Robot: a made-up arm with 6 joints. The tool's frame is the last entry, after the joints.
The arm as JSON. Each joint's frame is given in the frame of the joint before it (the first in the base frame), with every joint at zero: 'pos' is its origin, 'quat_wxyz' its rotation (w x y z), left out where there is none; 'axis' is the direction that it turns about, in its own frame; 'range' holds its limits. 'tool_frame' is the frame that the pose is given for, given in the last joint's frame.
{
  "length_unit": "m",
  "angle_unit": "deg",
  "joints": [
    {
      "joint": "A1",
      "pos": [
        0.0,
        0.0,
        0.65
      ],
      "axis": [
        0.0,
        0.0,
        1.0
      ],
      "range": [
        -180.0,
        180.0
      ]
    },
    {
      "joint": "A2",
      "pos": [
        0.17,
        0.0,
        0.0
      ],
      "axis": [
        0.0,
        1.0,
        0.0
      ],
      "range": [
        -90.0,
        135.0
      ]
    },
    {
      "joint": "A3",
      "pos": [
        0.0,
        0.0,
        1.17
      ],
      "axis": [
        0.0,
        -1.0,
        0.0
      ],
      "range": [
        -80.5,
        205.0
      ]
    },
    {
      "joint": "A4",
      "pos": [
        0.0,
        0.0,
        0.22
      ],
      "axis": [
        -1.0,
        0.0,
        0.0
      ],
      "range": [
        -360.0,
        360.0
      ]
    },
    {
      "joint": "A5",
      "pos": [
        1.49,
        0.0,
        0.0
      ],
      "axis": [
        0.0,
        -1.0,
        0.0
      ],
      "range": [
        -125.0,
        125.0
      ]
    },
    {
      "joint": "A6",
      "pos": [
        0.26,
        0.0,
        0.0
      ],
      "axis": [
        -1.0,
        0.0,
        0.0
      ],
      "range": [
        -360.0,
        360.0
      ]
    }
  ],
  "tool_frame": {
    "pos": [
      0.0,
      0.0,
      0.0
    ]
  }
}
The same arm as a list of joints. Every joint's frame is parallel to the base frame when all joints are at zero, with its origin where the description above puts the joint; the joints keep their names.
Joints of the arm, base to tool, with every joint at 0 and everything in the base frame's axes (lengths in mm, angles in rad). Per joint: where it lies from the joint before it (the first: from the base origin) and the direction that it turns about. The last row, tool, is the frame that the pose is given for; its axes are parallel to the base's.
A1: axis 0 0 1 xyz 0.0 0.0 650.0
A2: axis 0 1 0 xyz 170.0 0.0 0.0
A3: axis 0 -1 0 xyz 0.0 0.0 1170.0
A4: axis -1 0 0 xyz 0.0 0.0 220.0
A5: axis 0 -1 0 xyz 1490.0 0.0 0.0
A6: axis -1 0 0 xyz 260.0 0.0 0.0
tool: xyz 0.0 0.0 0.0
Joint limits (rad, base to tool): -3.1416..3.1416 -1.5708..2.3562 -1.4050..3.5779 -6.2832..6.2832 -2.1817..2.1817 -6.2832..6.2832

